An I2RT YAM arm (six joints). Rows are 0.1 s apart.
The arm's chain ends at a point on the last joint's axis. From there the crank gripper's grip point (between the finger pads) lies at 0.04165 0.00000 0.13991 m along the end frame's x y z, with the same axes.
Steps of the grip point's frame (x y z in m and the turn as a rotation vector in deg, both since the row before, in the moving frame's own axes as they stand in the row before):
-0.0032 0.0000 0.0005 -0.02 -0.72 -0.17
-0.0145 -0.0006 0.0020 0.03 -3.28 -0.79
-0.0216 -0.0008 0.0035 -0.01 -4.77 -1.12
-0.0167 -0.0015 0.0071 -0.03 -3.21 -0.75
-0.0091 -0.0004 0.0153 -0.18 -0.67 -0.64
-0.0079 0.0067 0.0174 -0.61 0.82 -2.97
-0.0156 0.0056 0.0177 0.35 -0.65 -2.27
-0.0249 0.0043 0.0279 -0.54 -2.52 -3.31
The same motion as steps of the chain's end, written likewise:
-0.0014 0.0001 0.0000 -0.02 -0.72 -0.17
-0.0064 0.0000 -0.0002 0.03 -3.28 -0.79
-0.0098 -0.0001 0.0005 -0.01 -4.77 -1.12
-0.0088 -0.0011 0.0050 -0.03 -3.21 -0.75
-0.0075 -0.0004 0.0148 -0.18 -0.67 -0.64
-0.0099 0.0074 0.0180 -0.61 0.82 -2.97
-0.0140 0.0081 0.0172 0.35 -0.65 -2.27
-0.0187 0.0052 0.0262 -0.54 -2.52 -3.31

